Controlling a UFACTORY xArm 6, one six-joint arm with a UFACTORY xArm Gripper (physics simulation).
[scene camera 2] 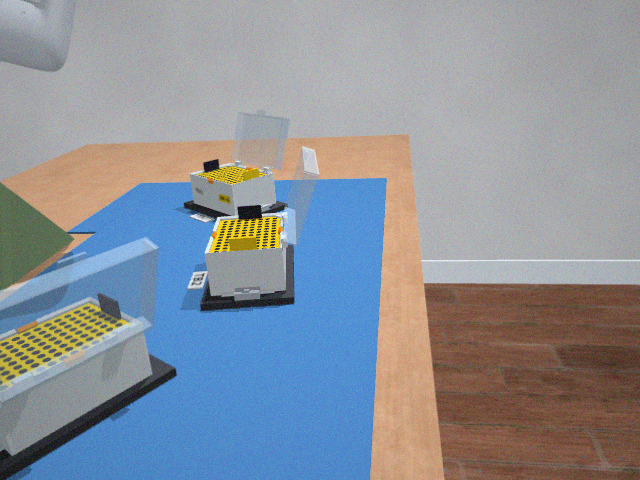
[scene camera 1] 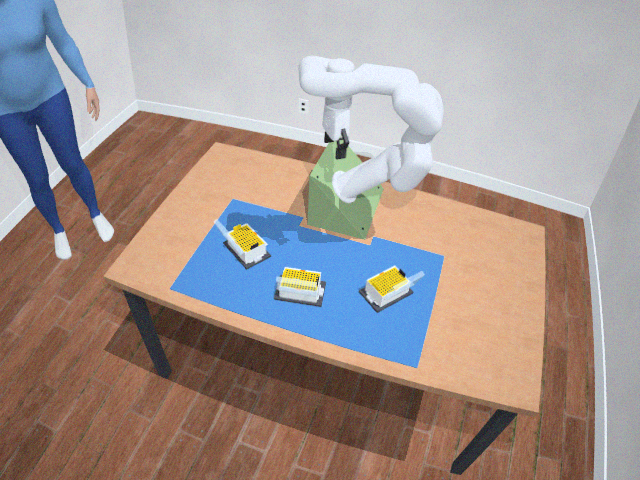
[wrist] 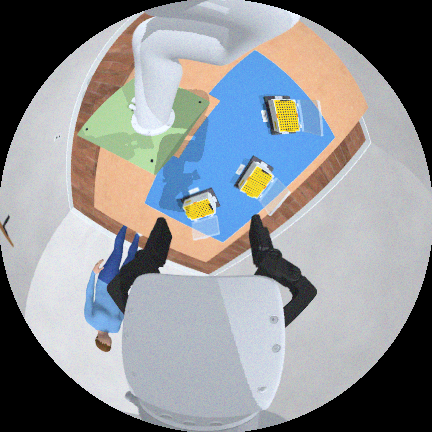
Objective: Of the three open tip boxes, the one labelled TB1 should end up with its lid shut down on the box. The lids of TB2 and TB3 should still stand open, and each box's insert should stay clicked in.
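Places are measured from the arm's base along level axes (x down, y back, z left), in centimetres.
Where they show: gripper, fingertip midpoint: (scene camera 1: 334,150) (wrist: 207,225); arm's base, link origin: (scene camera 1: 343,187) (wrist: 152,118).
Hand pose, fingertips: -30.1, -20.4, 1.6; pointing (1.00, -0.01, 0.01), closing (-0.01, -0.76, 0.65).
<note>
Things, the pixels of their top centre, and the offset from my fingertips, as dx, dy, dz. "pt": a spot on its surface instead. Level surfaces: height alone.
- middle box, surface spot: (scene camera 2: 245,271) pt +39.2, -22.6, -7.2
- TB2 card, surface spot: (scene camera 2: 197,279) pt +42.5, -14.8, -2.7
- left box, top centre: (scene camera 2: 40,329) (scene camera 1: 248,235) (wrist: 197,208) +36.1, -10.6, -25.2
- blue mat, surface height: dx +42.7
- table, surface height: dx +43.0
Three white tip boxes with yellow inserts stand open, their clear lids raised. The middle box (scene camera 1: 299,293) (scene camera 2: 245,271) (wrist: 256,180) has a TB2 card (scene camera 2: 197,279) beside it. The left box (scene camera 1: 254,253) (scene camera 2: 87,395) (wrist: 199,207) and the right box (scene camera 1: 388,295) (scene camera 2: 212,195) (wrist: 285,115), as scene camera 1 sees them, have no readable labels, so I cannot tell which is TB1. The inserts look seated. My gripper (scene camera 1: 334,146) (wrist: 207,225) is open and empty, high above the robot's base, away from all boxes; it does not show in scene camera 2.
The boxes stand on dark bases on a blue mat (scene camera 1: 351,325) (scene camera 2: 330,372) (wrist: 235,120). The green robot pedestal (scene camera 1: 336,219) (scene camera 2: 25,237) (wrist: 112,130) stands at the table's back. A person (scene camera 1: 33,72) (wrist: 102,305) stands beyond the left end of the table (scene camera 1: 480,330) (scene camera 2: 403,392).
</note>
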